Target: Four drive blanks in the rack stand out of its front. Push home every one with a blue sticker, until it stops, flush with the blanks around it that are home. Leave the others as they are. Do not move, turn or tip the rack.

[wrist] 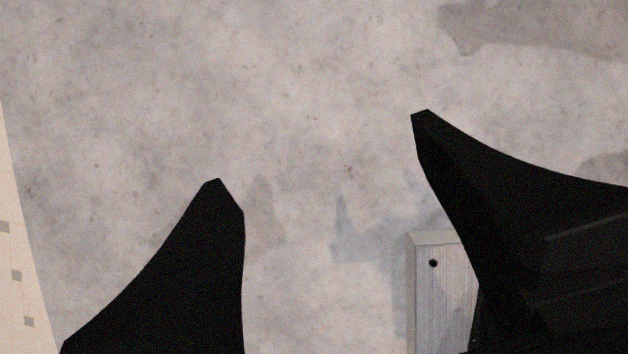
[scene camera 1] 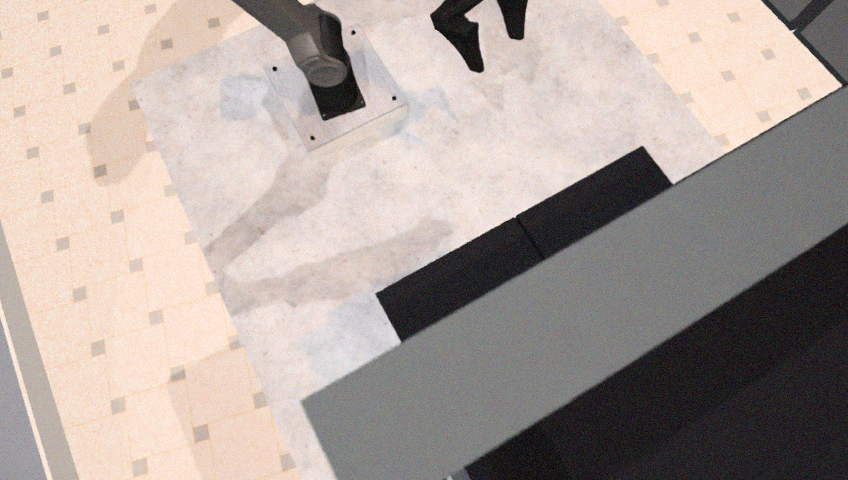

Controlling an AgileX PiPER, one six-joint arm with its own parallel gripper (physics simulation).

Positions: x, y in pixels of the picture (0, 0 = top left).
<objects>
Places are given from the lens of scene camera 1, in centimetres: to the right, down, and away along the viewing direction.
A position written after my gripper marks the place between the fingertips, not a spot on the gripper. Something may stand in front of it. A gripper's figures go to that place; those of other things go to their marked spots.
my gripper [scene camera 1: 497, 53]: 10, -24, 61
rack [scene camera 1: 625, 320]: 6, 2, 15
</objects>
